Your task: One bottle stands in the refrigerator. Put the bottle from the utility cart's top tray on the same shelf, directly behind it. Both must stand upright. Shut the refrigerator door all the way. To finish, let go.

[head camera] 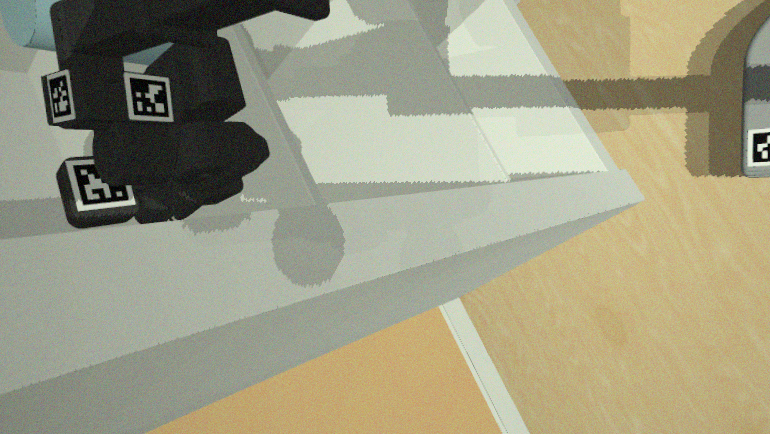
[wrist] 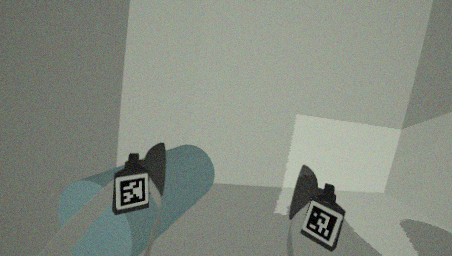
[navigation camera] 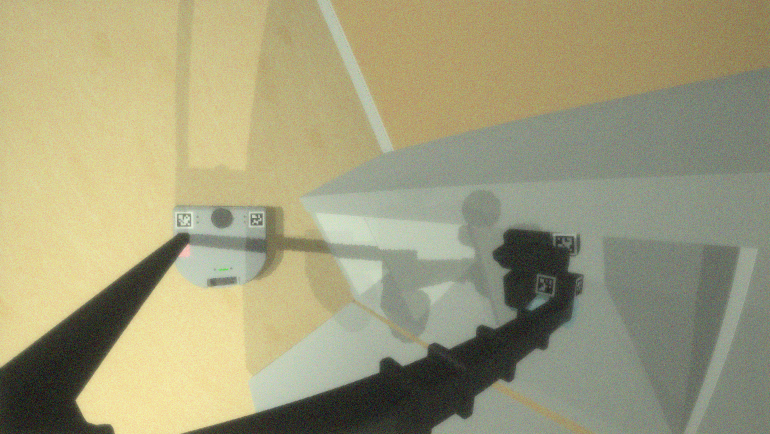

Labels:
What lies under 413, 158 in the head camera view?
A refrigerator.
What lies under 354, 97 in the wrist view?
A refrigerator.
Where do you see my gripper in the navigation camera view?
At 564, 213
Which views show my gripper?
The head camera view, the wrist view and the navigation camera view: all of them.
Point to my gripper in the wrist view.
229, 172

